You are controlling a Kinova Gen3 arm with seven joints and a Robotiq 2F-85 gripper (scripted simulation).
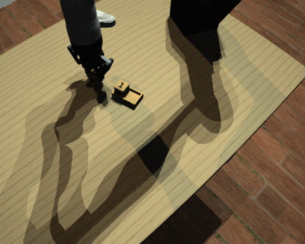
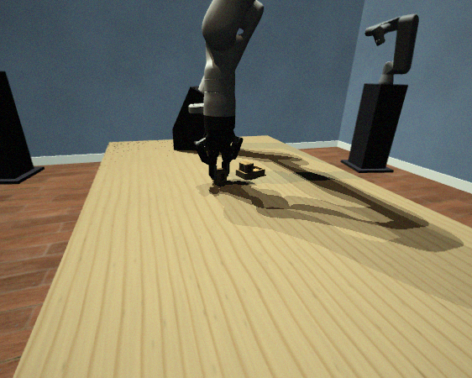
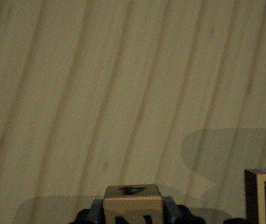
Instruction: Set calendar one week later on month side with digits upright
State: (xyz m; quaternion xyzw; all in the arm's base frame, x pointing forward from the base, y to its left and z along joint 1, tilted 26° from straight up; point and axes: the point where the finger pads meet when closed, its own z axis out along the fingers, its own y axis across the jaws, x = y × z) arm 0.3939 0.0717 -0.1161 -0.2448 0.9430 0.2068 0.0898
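Now: hand 1 cm above the cube. The rest, counted from my hand: wooden tray (9 cm to the left, 5 cm behind, 2 cm below).
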